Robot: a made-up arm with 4 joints.
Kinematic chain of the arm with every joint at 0, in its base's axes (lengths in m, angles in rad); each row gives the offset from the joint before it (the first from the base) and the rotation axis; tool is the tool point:
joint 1: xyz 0 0 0.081 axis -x
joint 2: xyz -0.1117 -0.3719 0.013 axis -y
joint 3: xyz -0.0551 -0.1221 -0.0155 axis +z
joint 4: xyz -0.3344 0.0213 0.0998 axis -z
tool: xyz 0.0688 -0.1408 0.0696
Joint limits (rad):
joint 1: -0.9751..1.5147
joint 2: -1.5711..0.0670
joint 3: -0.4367..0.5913
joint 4: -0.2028..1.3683
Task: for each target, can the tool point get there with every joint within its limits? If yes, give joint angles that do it. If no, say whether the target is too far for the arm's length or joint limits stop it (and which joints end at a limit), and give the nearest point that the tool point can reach.
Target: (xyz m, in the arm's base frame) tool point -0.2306 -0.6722 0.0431
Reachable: yes | joints -0.6877 -0.8783 -0.2622 0.1877
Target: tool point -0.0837 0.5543 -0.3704
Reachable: no: joint limits stop it (at a limit: joint 1, joint 3, joint 4) | nearest point -0.0832 0.5159 0.4781 | short by 0.849 m
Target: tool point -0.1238 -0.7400 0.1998
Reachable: yes | joints -0.5745 -1.2258 -0.1504 0.8521
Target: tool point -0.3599 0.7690 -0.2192
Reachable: no: joint limits stop it (at a limit: joint 1, joint 3, joint 4) | nearest point -0.2791 0.4893 0.4766 | short by 0.754 m
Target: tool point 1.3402 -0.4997 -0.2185
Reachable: no: too far | nearest point 0.0423 -0.5723 -0.1873 | short by 1.300 m
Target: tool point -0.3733 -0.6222 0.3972
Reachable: yes | joints 0.0669 -0.3543 0.0664 0.1669
